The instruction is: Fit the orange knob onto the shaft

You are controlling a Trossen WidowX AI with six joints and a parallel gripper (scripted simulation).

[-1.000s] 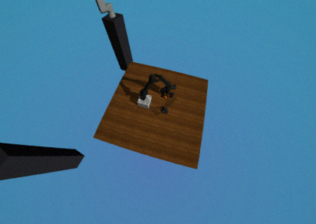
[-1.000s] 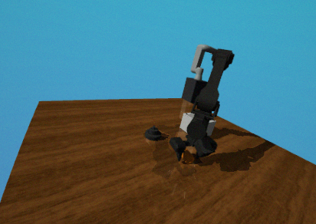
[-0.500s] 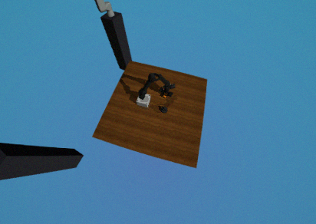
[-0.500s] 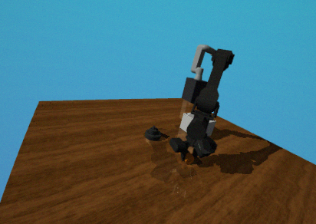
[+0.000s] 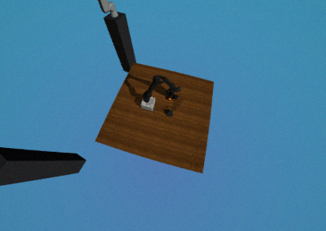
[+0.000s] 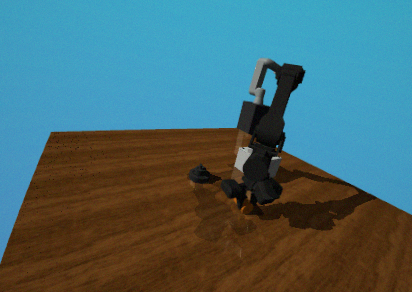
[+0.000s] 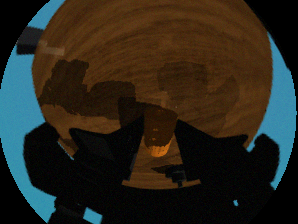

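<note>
The orange knob is 20 mm to the right of my gripper tip and 10 mm above it. Round my gripper tip: round dark pedestal: 210 mm to the right, 80 mm ahead, 20 mm above.
</note>
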